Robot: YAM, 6 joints.
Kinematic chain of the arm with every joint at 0, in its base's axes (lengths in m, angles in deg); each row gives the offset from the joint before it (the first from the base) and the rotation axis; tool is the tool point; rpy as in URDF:
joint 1: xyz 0 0 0.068 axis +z
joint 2: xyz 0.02 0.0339 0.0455 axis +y
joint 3: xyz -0.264 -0.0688 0 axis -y
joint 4: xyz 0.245 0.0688 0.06 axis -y
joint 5: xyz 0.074 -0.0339 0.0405 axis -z
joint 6: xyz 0.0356 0 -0.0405 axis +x
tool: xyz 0 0 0 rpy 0 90 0
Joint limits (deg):
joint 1: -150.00..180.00
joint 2: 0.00..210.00
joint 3: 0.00..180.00
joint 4: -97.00..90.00
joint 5: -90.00..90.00
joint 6: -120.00..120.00
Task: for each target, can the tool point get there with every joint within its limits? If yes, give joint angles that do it. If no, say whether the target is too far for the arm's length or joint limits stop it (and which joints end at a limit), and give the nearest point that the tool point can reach.
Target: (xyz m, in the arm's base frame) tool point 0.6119 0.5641 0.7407
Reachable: no: too far | nearest point 0.3789 0.3493 0.4960 | short by 0.400 m
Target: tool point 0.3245 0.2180 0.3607
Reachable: yes | joints 30.42 94.42 73.67 29.12 -41.66 -62.54
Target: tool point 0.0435 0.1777 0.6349
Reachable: yes | joints -98.88 50.55 149.60 -45.70 -25.97 -82.80
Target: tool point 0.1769 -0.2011 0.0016
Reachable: yes | joints -52.16 120.64 33.12 21.08 -27.24 20.65
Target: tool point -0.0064 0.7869 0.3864
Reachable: no: too far | nearest point -0.0050 0.6096 0.3233 | short by 0.188 m
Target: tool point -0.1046 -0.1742 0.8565
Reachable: no: too far | nearest point -0.0874 -0.1456 0.7211 | short by 0.139 m
